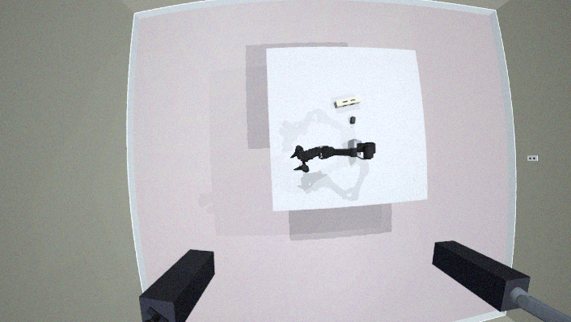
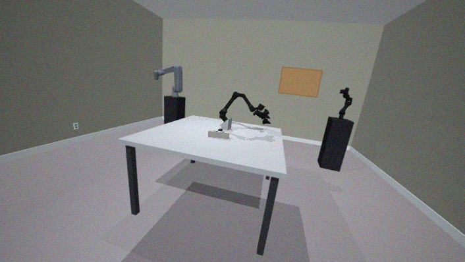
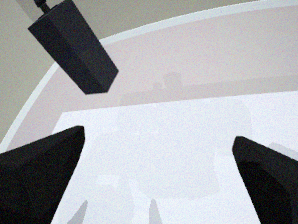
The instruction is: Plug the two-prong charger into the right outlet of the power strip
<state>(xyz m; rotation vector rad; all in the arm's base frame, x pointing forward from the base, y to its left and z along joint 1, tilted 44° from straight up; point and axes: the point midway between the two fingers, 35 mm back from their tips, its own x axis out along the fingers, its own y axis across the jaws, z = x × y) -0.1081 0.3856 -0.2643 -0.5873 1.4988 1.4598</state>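
Right now my gripper tip is 36 cm short of the dark charger, 47 cm to the left of it and 13 cm above it.
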